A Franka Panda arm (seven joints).
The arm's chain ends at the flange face. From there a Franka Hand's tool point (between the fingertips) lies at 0.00 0.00 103.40 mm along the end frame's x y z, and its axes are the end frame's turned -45 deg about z.
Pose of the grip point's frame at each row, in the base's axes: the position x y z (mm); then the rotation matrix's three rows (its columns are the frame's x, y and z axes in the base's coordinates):
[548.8, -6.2, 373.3], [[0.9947, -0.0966, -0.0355], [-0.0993, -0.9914, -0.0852], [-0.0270, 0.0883, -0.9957]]
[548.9, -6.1, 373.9], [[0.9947, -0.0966, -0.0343], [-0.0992, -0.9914, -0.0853], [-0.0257, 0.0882, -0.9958]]
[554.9, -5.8, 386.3], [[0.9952, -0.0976, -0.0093], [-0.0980, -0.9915, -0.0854], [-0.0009, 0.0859, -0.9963]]
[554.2, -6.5, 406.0], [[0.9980, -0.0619, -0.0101], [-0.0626, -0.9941, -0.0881], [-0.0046, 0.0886, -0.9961]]
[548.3, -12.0, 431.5], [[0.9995, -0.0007, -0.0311], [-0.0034, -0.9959, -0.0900], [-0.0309, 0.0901, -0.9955]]
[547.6, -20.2, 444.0], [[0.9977, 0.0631, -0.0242], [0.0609, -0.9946, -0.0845], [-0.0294, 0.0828, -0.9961]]
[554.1, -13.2, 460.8], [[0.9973, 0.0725, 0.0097], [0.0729, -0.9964, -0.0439], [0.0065, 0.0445, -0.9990]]
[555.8, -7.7, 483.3], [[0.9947, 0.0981, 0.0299], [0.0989, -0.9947, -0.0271], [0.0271, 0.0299, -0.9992]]
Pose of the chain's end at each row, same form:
[552.5, 2.6, 476.3], [[0.6351, -0.7717, -0.0355], [-0.7712, -0.6308, -0.0852], [0.0433, 0.0815, -0.9957]]
[552.4, 2.7, 476.9], [[0.6351, -0.7717, -0.0343], [-0.7712, -0.6309, -0.0853], [0.0442, 0.0805, -0.9958]]
[555.9, 3.0, 489.3], [[0.6347, -0.7727, -0.0093], [-0.7704, -0.6318, -0.0854], [0.0601, 0.0614, -0.9963]]
[555.2, 2.6, 509.0], [[0.6619, -0.7495, -0.0101], [-0.7472, -0.6587, -0.0881], [0.0594, 0.0659, -0.9961]]
[551.5, -2.7, 534.4], [[0.7063, -0.7072, -0.0311], [-0.7066, -0.7018, -0.0900], [0.0419, 0.0856, -0.9955]]
[550.1, -11.5, 547.0], [[0.7501, -0.6609, -0.0242], [-0.6602, -0.7464, -0.0845], [0.0378, 0.0793, -0.9961]]
[553.1, -8.7, 564.1], [[0.7565, -0.6539, 0.0097], [-0.6530, -0.7561, -0.0439], [0.0361, 0.0269, -0.9990]]
[552.7, -4.9, 586.6], [[0.7727, -0.6340, 0.0299], [-0.6334, -0.7733, -0.0271], [0.0403, 0.0020, -0.9992]]

